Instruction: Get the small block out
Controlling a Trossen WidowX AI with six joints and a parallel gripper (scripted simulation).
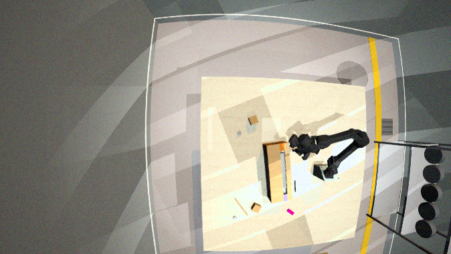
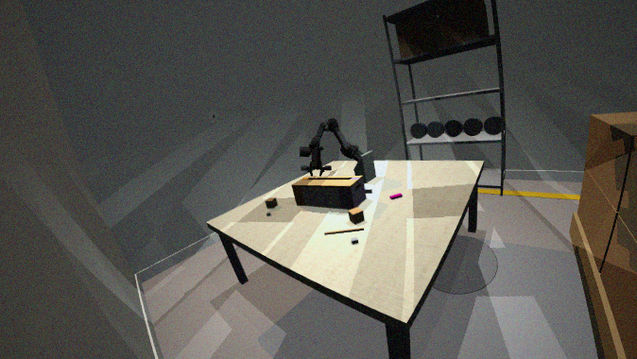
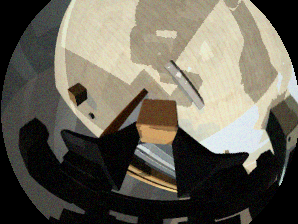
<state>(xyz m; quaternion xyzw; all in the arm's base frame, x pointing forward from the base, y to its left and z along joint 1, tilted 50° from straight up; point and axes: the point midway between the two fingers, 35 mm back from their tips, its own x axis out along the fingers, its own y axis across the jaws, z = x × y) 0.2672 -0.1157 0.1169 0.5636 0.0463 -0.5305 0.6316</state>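
Right now my gripper tip is 10 mm past the small tan block, 10 mm to the left of it and 10 mm below it. The rest, counted from my gripper tip: thin stick (270 mm ahead, 460 mm to the left, 80 mm below); then tan box (30 mm ahead, 160 mm to the left, 20 mm below); then magenta block (100 mm behind, 490 mm to the left, 70 mm below).
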